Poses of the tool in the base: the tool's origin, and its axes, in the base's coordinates. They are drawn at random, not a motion.
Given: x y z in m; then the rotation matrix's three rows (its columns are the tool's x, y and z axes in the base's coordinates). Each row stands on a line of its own.
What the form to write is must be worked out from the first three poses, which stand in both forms.
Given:
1:
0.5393 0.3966 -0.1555
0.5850 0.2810 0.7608
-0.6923 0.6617 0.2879
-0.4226 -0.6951 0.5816
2:
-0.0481 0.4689 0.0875
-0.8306 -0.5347 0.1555
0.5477 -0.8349 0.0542
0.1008 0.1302 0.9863
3:
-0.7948 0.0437 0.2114
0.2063 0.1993 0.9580
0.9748 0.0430 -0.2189
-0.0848 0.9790 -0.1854
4:
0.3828 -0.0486 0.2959
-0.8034 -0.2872 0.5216
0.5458 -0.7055 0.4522
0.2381 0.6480 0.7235
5:
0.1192 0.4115 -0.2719
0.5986 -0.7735 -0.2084
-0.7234 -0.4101 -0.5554
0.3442 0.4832 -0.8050
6:
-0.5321 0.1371 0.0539
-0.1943 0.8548 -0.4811
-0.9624 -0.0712 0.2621
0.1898 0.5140 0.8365
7:
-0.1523 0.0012 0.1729
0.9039 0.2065 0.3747
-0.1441 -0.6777 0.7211
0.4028 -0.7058 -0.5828
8:
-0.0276 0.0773 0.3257
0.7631 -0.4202 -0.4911
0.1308 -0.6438 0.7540
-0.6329 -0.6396 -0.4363
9:
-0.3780 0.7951 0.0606
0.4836 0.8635 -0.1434
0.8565 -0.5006 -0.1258
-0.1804 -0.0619 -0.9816
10:
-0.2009 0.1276 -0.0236
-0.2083 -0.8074 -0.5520
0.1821 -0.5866 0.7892
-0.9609 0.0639 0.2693
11:
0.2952 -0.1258 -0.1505
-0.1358 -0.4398 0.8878
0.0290 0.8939 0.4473
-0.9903 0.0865 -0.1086
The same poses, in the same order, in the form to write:
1: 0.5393 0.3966 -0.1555 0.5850 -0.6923 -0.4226 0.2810 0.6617 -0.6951
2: -0.0481 0.4689 0.0875 -0.8306 0.5477 0.1008 -0.5347 -0.8349 0.1302
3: -0.7948 0.0437 0.2114 0.2063 0.9748 -0.0848 0.1993 0.0430 0.9790
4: 0.3828 -0.0486 0.2959 -0.8034 0.5458 0.2381 -0.2872 -0.7055 0.6480
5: 0.1192 0.4115 -0.2719 0.5986 -0.7234 0.3442 -0.7735 -0.4101 0.4832
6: -0.5321 0.1371 0.0539 -0.1943 -0.9624 0.1898 0.8548 -0.0712 0.5140
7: -0.1523 0.0012 0.1729 0.9039 -0.1441 0.4028 0.2065 -0.6777 -0.7058
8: -0.0276 0.0773 0.3257 0.7631 0.1308 -0.6329 -0.4202 -0.6438 -0.6396
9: -0.3780 0.7951 0.0606 0.4836 0.8565 -0.1804 0.8635 -0.5006 -0.0619
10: -0.2009 0.1276 -0.0236 -0.2083 0.1821 -0.9609 -0.8074 -0.5866 0.0639
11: 0.2952 -0.1258 -0.1505 -0.1358 0.0290 -0.9903 -0.4398 0.8939 0.0865
